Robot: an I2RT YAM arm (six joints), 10 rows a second.
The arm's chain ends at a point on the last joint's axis. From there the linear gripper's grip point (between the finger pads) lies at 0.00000 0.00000 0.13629 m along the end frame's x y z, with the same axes.
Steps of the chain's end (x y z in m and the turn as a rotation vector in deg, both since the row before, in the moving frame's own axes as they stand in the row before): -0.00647 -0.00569 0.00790 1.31 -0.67 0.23; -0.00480 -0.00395 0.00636 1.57 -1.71 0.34; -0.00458 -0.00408 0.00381 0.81 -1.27 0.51; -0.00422 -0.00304 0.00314 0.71 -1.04 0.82
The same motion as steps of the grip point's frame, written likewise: -0.00806 -0.00881 0.00786 1.31 -0.67 0.23; -0.00886 -0.00770 0.00625 1.57 -1.71 0.34; -0.00759 -0.00602 0.00376 0.81 -1.27 0.51; -0.00668 -0.00475 0.00311 0.71 -1.04 0.82
